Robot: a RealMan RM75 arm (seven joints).
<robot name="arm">
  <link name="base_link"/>
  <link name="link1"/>
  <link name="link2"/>
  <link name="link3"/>
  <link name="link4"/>
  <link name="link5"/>
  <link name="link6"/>
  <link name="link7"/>
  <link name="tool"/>
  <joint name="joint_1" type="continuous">
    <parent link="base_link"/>
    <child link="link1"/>
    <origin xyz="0 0 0.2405"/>
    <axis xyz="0 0 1"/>
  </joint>
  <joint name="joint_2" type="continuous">
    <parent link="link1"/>
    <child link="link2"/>
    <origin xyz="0 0 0"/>
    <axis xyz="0 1 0"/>
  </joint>
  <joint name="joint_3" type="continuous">
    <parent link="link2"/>
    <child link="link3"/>
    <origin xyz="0 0 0.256"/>
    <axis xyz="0 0 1"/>
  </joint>
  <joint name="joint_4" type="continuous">
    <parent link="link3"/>
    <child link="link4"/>
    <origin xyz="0 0 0"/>
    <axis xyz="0 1 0"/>
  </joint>
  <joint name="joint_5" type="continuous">
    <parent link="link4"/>
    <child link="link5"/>
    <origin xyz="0 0 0.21"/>
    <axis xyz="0 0 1"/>
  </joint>
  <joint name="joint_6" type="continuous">
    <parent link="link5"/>
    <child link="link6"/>
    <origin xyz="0 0 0"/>
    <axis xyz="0 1 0"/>
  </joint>
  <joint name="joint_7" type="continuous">
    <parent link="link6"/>
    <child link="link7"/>
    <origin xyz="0 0 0.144"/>
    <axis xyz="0 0 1"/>
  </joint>
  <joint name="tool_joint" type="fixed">
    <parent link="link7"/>
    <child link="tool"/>
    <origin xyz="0 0 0"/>
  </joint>
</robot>
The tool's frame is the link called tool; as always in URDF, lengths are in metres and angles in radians. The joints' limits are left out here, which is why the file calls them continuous.
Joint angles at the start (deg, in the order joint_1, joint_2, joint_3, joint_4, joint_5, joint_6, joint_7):
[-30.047, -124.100, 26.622, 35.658, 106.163, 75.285, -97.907]
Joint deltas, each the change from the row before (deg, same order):
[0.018, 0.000, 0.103, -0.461, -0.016, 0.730, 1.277]
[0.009, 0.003, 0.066, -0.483, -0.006, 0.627, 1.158]
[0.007, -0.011, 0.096, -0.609, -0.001, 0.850, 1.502]
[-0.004, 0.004, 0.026, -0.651, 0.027, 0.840, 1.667]
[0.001, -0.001, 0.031, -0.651, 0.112, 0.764, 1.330]
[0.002, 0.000, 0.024, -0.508, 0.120, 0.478, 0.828]
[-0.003, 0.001, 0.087, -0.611, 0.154, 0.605, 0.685]
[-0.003, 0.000, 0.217, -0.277, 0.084, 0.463, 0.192]
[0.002, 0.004, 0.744, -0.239, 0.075, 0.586, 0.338]
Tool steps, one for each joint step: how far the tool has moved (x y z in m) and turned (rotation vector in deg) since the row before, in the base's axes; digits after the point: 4 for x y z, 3 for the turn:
[0.0013, -0.0019, -0.0023, -0.193, 0.302, -1.213]
[0.0011, -0.0018, -0.0022, -0.173, 0.230, -1.044]
[0.0016, -0.0023, -0.0029, -0.225, 0.268, -1.405]
[0.0014, -0.0024, -0.0027, -0.116, 0.335, -1.461]
[0.0012, -0.0024, -0.0029, -0.270, 0.180, -1.202]
[0.0007, -0.0018, -0.0022, -0.266, 0.070, -0.719]
[0.0010, -0.0022, -0.0028, -0.508, -0.112, -0.736]
[0.0011, -0.0014, -0.0017, -0.491, -0.142, -0.508]
[0.0021, -0.0019, -0.0027, -0.815, 0.121, -0.997]

